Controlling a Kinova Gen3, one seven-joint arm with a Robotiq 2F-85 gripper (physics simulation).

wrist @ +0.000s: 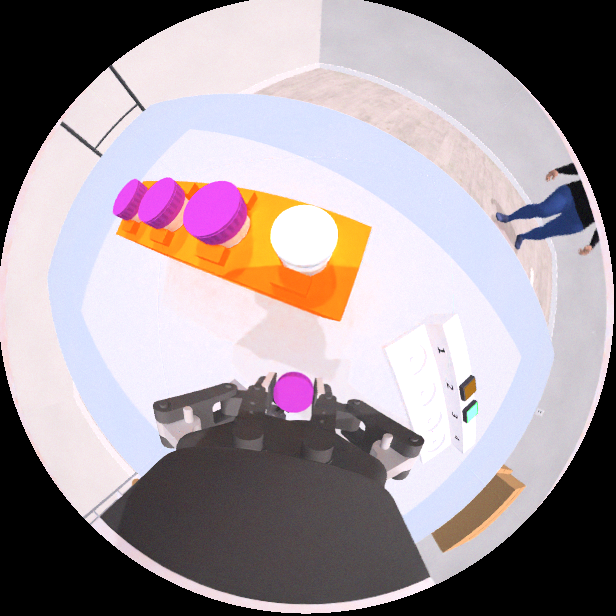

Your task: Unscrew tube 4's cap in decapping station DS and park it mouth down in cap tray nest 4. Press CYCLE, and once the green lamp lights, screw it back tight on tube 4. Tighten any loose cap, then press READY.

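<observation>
My gripper [293,396] is shut on a magenta cap [293,391], held above the white table top. The orange decapping station [252,244] lies ahead and to the upper left. It holds three tubes with magenta caps [215,211] and, at its right end, one open tube showing a white top [303,236]. The white cap tray [430,385] with numbered nests lies to the right, apart from the gripper. Its nests look empty.
An orange button [467,386] and a green button [471,411] sit beside the tray's right edge. A pale blue border rings the table. A brown box [479,508] lies on the floor lower right. A person [551,215] stands far right.
</observation>
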